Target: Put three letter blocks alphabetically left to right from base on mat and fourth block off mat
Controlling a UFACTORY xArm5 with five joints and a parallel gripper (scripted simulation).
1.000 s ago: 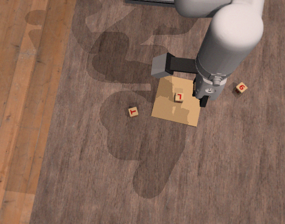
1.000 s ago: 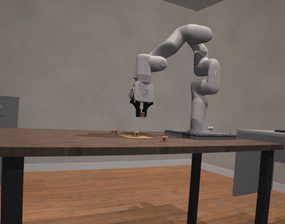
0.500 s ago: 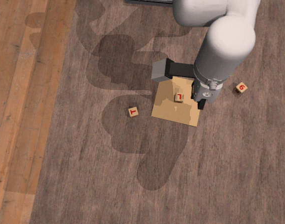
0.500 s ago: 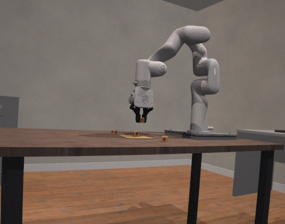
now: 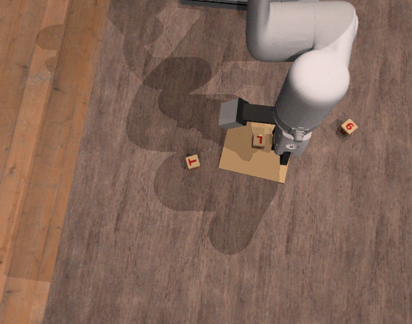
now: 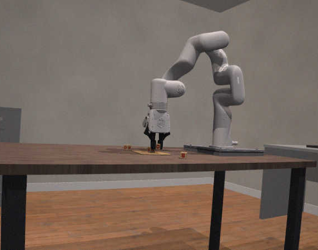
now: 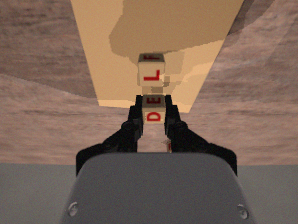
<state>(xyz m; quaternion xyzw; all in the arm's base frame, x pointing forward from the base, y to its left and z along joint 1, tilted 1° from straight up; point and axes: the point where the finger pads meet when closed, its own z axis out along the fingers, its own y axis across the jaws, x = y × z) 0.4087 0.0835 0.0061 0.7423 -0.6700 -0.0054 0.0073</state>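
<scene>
Now: hand 1 cm short of the tan mat, 4 cm to the left of it and 4 cm above it.
</scene>
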